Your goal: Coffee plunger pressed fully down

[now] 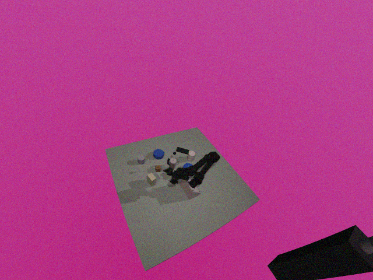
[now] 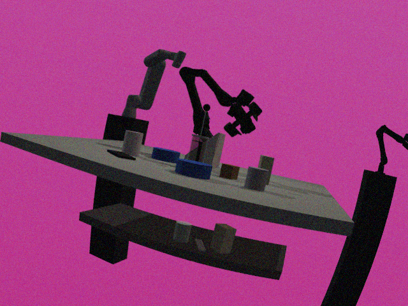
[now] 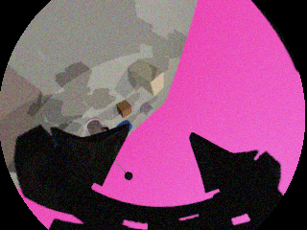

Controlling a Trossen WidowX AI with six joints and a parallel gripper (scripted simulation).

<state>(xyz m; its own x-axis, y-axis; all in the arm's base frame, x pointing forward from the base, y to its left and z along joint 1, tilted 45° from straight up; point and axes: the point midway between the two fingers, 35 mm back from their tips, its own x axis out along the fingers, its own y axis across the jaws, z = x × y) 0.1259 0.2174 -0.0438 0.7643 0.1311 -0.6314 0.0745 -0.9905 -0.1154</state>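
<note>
My gripper tip is now 170 mm short of the coffee press, 150 mm to the left of it and 90 mm above it. From my gripper tip the other things lie so: white cylinder 420 mm to the right, 210 mm ahead, 160 mm below; grey cylinder 350 mm ahead, 180 mm below, 130 mm to the left; brown cube 190 mm below, 190 mm ahead.
</note>
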